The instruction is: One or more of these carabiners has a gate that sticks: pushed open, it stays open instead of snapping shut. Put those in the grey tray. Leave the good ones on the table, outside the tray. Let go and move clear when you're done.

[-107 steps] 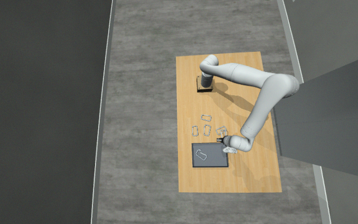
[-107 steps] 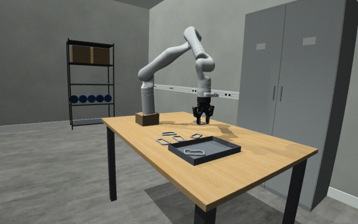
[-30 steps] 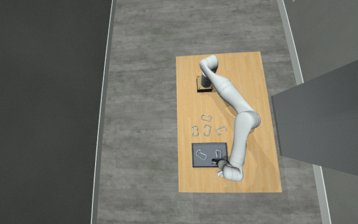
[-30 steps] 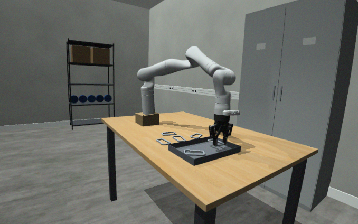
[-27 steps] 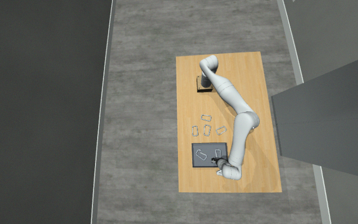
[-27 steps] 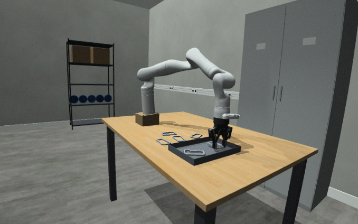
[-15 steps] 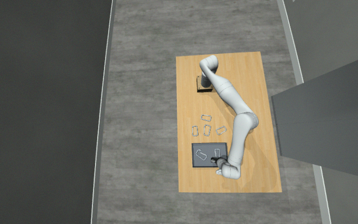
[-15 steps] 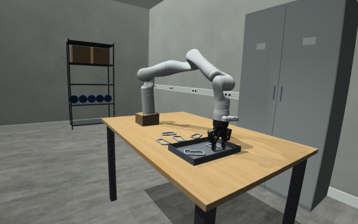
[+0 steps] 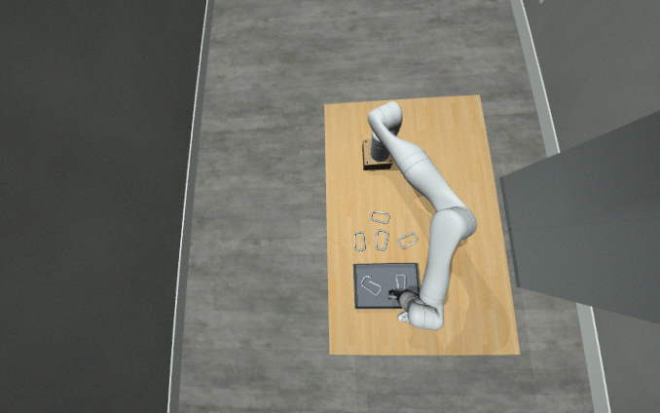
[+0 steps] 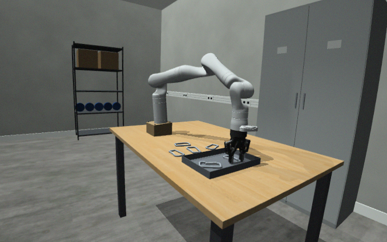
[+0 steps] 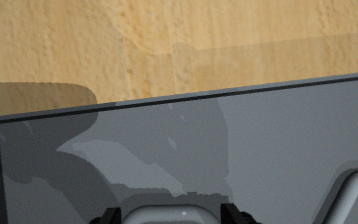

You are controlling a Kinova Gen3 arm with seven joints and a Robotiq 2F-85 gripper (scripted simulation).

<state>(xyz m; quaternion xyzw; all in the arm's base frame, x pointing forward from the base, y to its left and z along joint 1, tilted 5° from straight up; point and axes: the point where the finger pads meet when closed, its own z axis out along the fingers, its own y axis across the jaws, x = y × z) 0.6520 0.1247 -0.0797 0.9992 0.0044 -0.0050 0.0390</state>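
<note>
My gripper is now 60 mm to the left of the grey tray, 30 mm past it and 10 mm above it.
</note>
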